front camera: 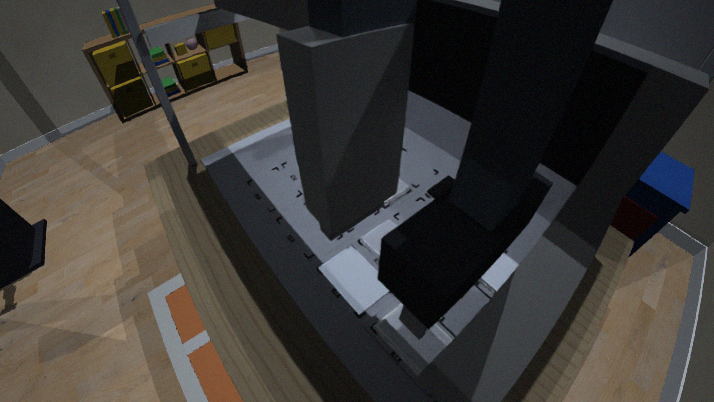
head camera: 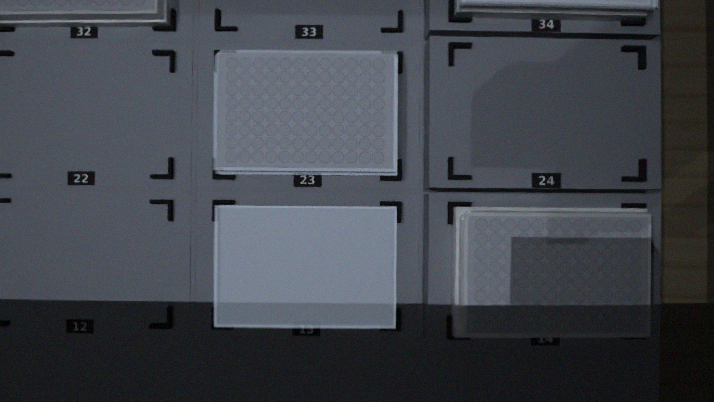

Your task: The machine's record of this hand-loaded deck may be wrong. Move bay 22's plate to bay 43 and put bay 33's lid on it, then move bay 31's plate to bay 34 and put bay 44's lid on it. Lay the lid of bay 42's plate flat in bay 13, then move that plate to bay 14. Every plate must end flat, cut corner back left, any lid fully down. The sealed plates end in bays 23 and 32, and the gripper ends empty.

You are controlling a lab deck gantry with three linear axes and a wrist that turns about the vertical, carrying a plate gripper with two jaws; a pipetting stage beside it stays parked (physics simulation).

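Observation:
My gripper hangs over bay 14 in the front view. One jaw shows near the front end of its black body, its tip above the plate; the other is hidden. It looks open and empty. A plate lies flat in bay 14, partly in shadow, its back left corner apparently cut. A pale lid lies flat in bay 13. A plate with visible well circles sits in bay 23. A plate sits in bay 34, cut off in the head view. Bay 43 is hidden.
A plate in bay 32 shows its front edge at the top left of the head view. The grey pipetting stage stands over the deck's middle and hides several bays. A pale deck beam crosses at the right.

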